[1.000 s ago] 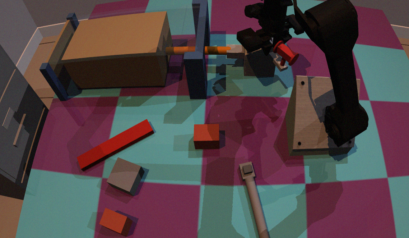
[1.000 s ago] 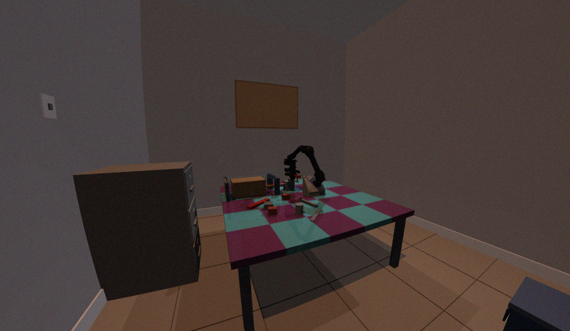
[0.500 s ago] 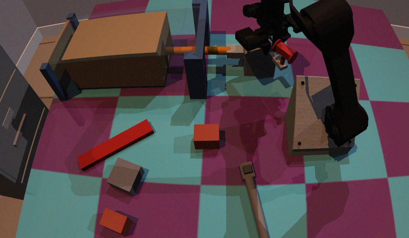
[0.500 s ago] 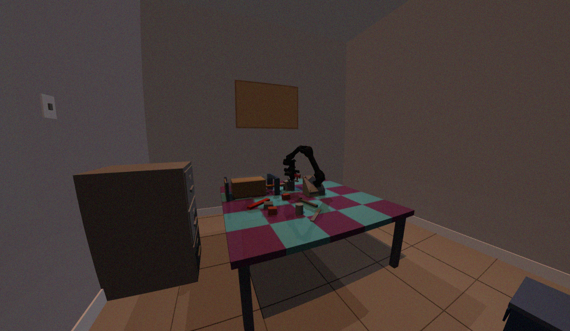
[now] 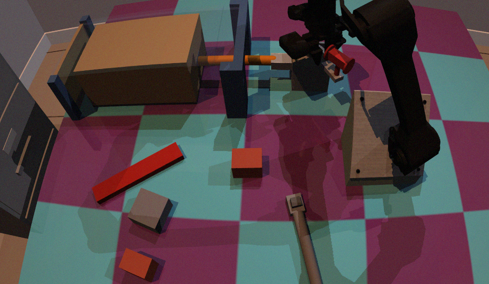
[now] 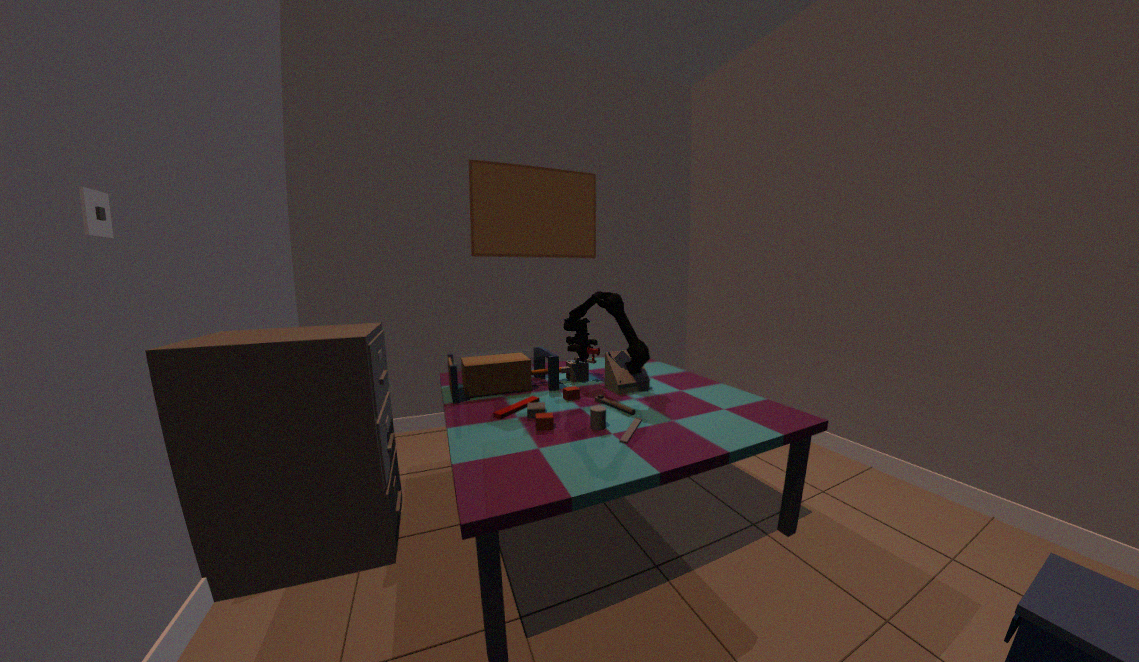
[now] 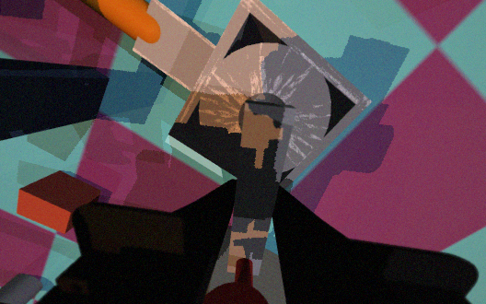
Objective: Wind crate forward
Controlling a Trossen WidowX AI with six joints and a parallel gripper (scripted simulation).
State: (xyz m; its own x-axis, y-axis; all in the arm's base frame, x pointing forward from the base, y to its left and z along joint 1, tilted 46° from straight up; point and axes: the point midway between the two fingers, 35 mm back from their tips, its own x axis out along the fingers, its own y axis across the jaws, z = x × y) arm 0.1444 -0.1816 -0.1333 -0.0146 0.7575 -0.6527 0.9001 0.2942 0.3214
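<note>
My gripper tip is 2 cm past the red knob, 5 cm to the right of it and 5 cm below it. From my gripper tip the other things lie so: grey crank handle (1 cm behind, 2 cm to the left, 2 cm above); blue steel frame (18 cm ahead, 5 cm to the right, 1 cm above); grey winch (5 cm to the right, 7 cm below).
</note>
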